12 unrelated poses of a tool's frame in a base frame.
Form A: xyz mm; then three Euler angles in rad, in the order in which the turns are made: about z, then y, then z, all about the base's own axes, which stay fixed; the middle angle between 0 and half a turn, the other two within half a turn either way.
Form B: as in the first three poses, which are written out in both.
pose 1, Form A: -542 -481 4 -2.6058 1.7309 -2.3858
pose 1, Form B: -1.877 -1.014 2.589 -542 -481 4
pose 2, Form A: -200 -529 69 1.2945 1.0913 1.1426
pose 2, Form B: 1.075 0.244 2.583 -200 -529 69
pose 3, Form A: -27 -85 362 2.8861 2.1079 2.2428
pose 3, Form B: 2.740 -0.981 2.715 -27 -85 362
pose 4, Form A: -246 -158 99 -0.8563 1.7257 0.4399
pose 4, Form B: -1.775 0.704 -1.264 -246 -158 99
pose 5, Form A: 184 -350 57 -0.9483 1.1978 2.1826
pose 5, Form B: -1.122 0.574 0.868 184 -350 57
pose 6, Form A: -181 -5 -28 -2.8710 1.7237 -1.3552
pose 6, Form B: -2.094 -1.261 -2.424 -181 -5 -28
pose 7, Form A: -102 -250 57 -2.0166 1.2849 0.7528
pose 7, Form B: -1.256 -0.426 -0.952 -102 -250 57
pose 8, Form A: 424 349 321 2.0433 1.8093 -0.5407
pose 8, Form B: 1.837 -0.458 0.910 424 349 321
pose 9, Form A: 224 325 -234 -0.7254 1.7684 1.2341
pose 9, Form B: -1.864 0.824 -0.555 224 325 -234
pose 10, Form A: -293 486 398 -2.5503 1.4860 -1.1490
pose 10, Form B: -1.419 -0.974 -2.845 -293 486 398
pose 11, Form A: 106 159 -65 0.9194 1.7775 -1.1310
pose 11, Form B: 1.829 0.635 0.595 106 159 -65
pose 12, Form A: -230 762 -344 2.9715 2.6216 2.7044
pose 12, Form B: 3.045 -0.512 2.900 -230 762 -344
